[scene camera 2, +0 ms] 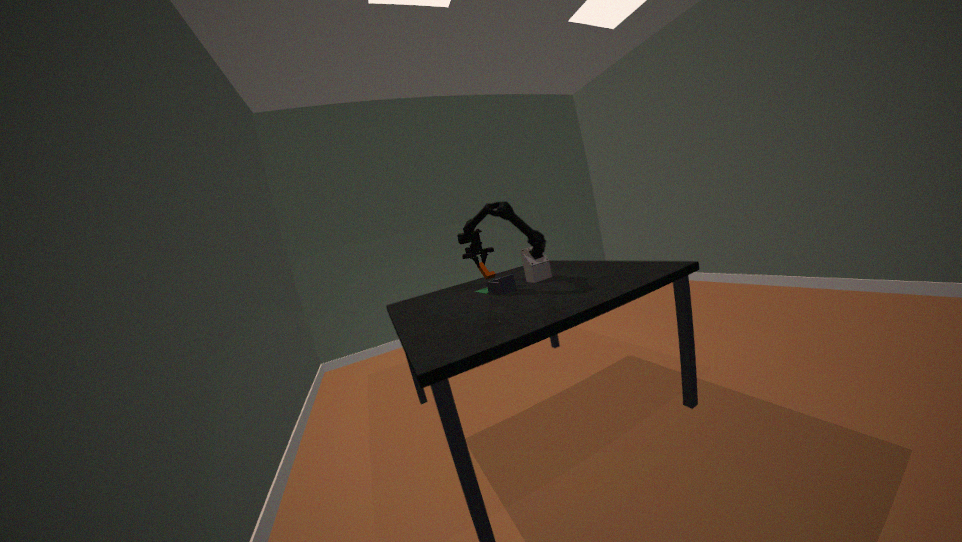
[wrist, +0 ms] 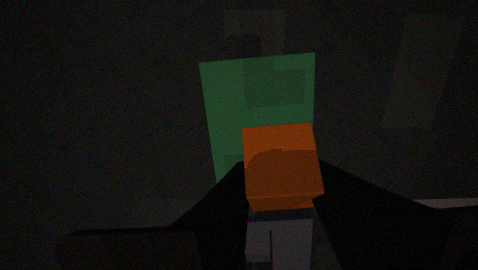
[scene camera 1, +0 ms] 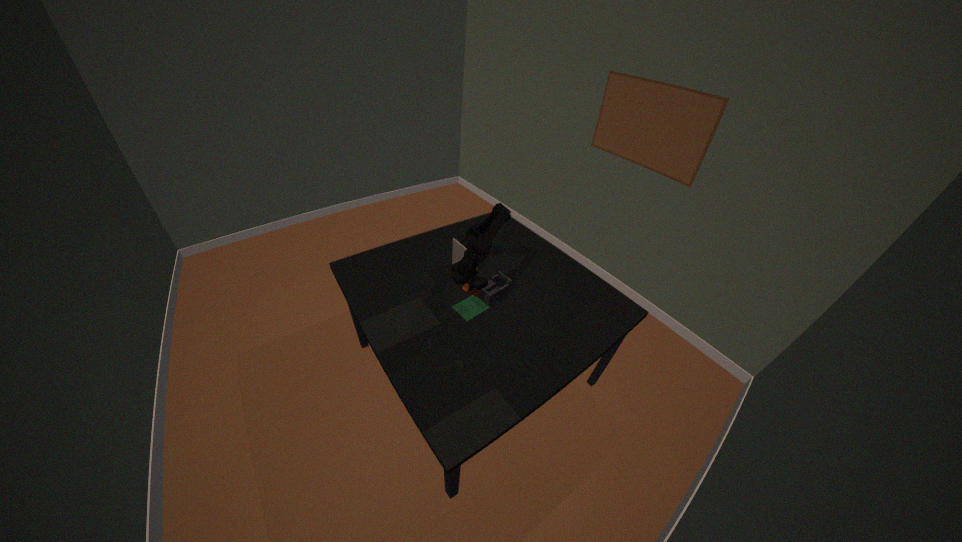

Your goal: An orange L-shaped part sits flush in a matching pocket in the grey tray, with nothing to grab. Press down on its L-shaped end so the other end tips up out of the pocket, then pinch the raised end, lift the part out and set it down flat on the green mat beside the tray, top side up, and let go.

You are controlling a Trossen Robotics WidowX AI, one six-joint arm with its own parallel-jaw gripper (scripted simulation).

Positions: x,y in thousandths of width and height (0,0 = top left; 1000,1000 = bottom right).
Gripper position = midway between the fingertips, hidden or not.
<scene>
My gripper (wrist: 576,620) holds an orange L-shaped part (wrist: 589,624). Further things: a green mat (wrist: 516,343).
</scene>
